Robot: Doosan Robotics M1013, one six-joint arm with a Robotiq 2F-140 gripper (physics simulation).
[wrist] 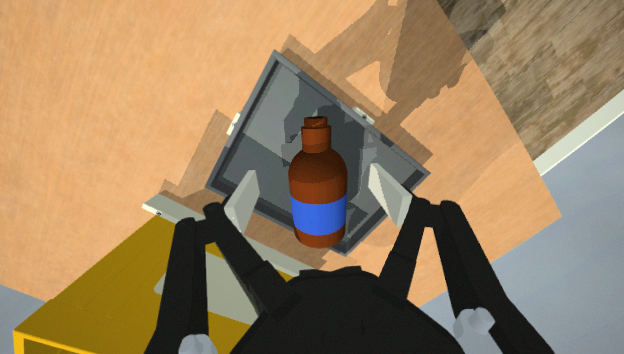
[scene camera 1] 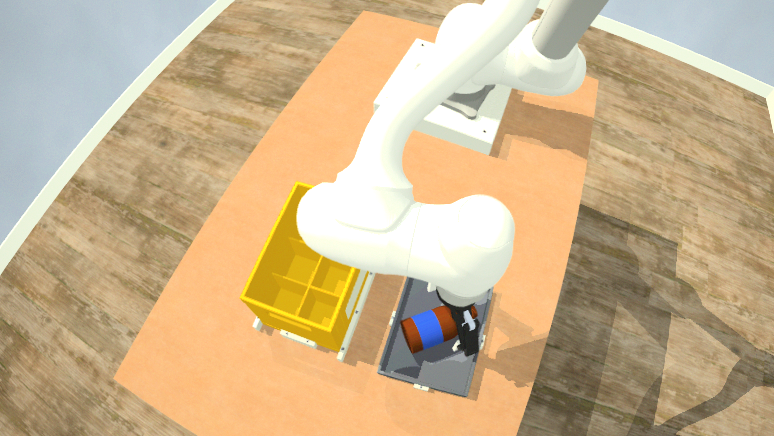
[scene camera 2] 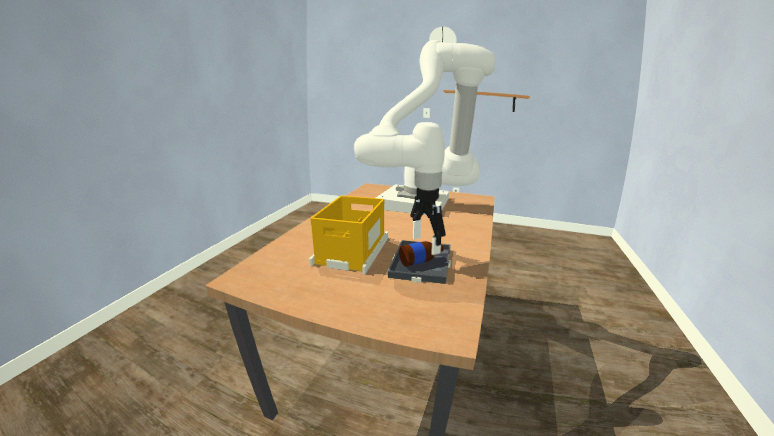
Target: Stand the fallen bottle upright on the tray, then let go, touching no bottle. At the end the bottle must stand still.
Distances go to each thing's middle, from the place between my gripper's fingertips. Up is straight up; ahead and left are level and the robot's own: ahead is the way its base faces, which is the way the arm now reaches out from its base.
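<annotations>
Brown bottle [wrist: 317, 175]: 2 cm below my hand, 2 cm ahead, 1 cm to the right. White strip [wrist: 170, 210]: 5 cm below my hand, 3 cm ahead, 18 cm to the right.
</annotations>
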